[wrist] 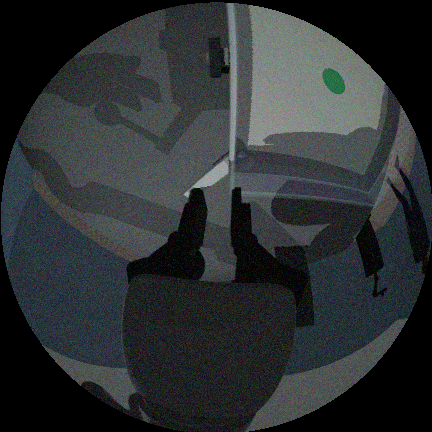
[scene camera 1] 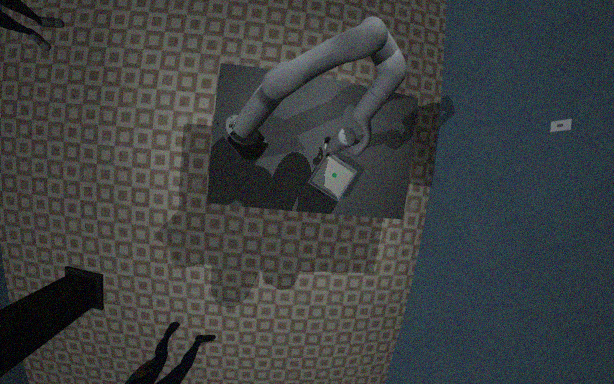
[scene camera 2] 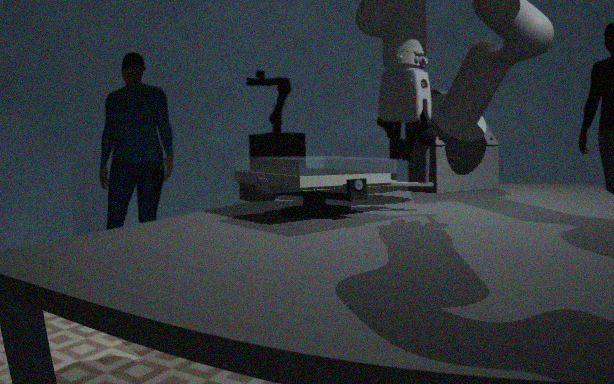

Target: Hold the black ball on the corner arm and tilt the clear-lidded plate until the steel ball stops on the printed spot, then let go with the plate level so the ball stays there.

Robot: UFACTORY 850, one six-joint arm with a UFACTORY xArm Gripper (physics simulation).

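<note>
The clear-lidded plate looks close to level. Its green printed spot shows through the lid. I cannot make out the steel ball for certain. The pale corner arm carries a thin upright post. The black ball sits atop the post, partly behind my left-hand finger in the wrist view. My gripper points down beside the plate, its fingers partway open with a narrow gap. The ball is beside that finger, and nothing shows gripped.
The plate stands over a grey table. A block with a round dial is on its near side. The plate's clear edge runs close to my right-hand finger in the wrist view. A person stands behind the table.
</note>
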